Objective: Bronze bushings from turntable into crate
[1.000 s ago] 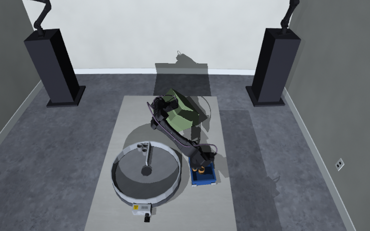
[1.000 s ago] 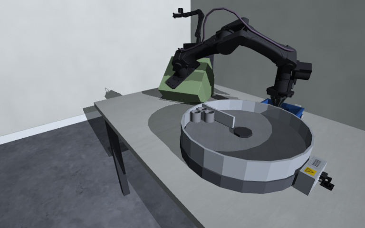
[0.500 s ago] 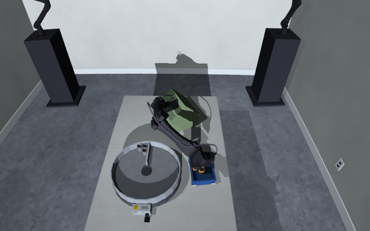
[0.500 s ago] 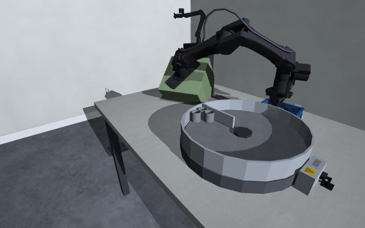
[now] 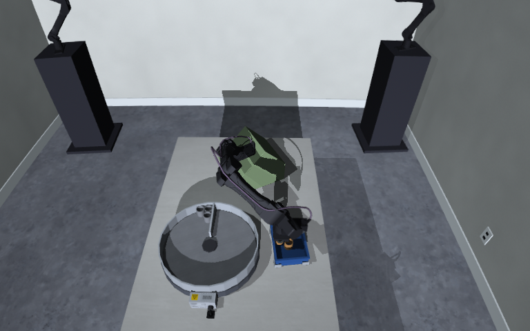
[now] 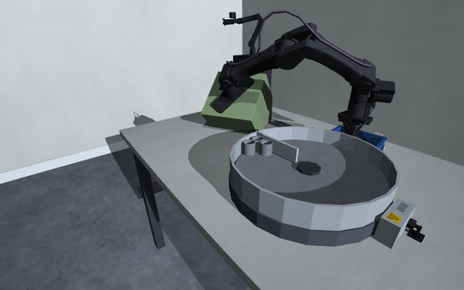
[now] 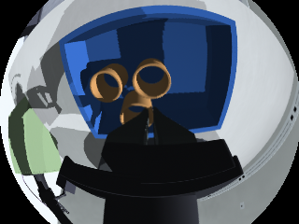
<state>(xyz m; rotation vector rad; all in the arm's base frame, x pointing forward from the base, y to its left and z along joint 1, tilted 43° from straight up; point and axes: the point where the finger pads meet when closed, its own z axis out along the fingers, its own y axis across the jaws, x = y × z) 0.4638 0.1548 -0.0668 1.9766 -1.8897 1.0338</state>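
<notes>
Right now the blue crate is 40 mm to the left of my hand and 20 mm below it. Also, from my hand: turntable: 10 mm ahead, 310 mm to the right, 10 mm above.
</notes>
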